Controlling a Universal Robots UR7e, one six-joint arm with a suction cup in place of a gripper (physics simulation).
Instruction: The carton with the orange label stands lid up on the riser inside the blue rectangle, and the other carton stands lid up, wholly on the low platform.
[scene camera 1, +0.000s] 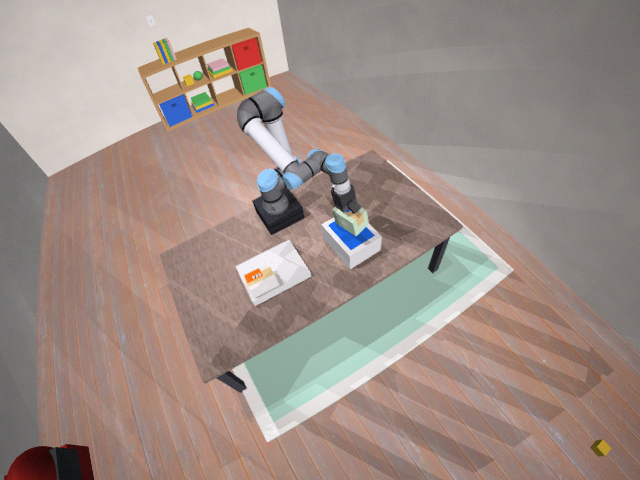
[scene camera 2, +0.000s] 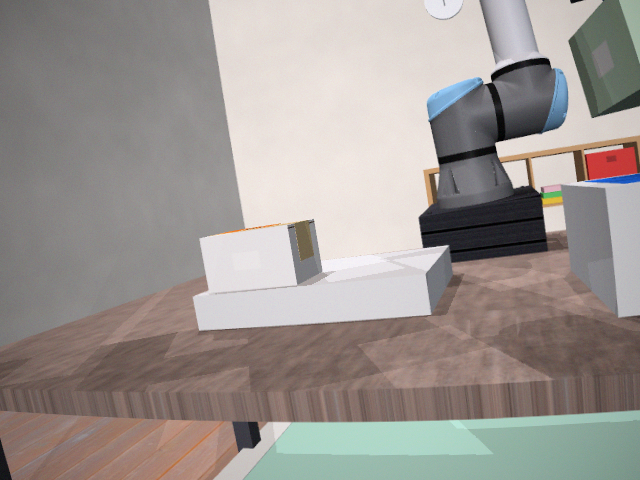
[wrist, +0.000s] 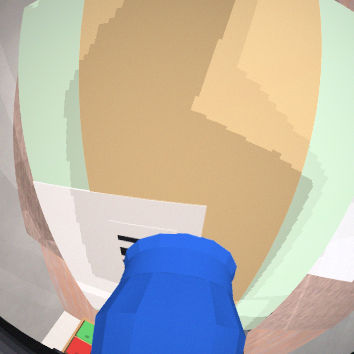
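Observation:
The pale green carton (scene camera 1: 351, 224) (scene camera 2: 608, 62) (wrist: 200, 150), with tan tape and a white label on its lid, hangs tilted above the riser (scene camera 1: 366, 252) (scene camera 2: 589, 227) and its blue rectangle (scene camera 1: 355, 241) (scene camera 2: 620, 179). In scene camera 2 a gap shows between carton and riser. My gripper's blue suction cup (wrist: 180, 245) is on the lid, partly over the label, and holds the carton. The white carton with the orange label (scene camera 1: 264, 284) (scene camera 2: 248, 262) stands lid up near one end of the low white platform (scene camera 1: 284, 256) (scene camera 2: 330, 304).
The arm's black base block (scene camera 1: 281, 217) (scene camera 2: 483, 232) stands on the table (scene camera 1: 206, 310) (scene camera 2: 310, 361) behind the platform and riser. A shelf unit (scene camera 1: 201, 50) with coloured bins stands by the wall. A yellow cube (scene camera 1: 601, 447) lies on the floor.

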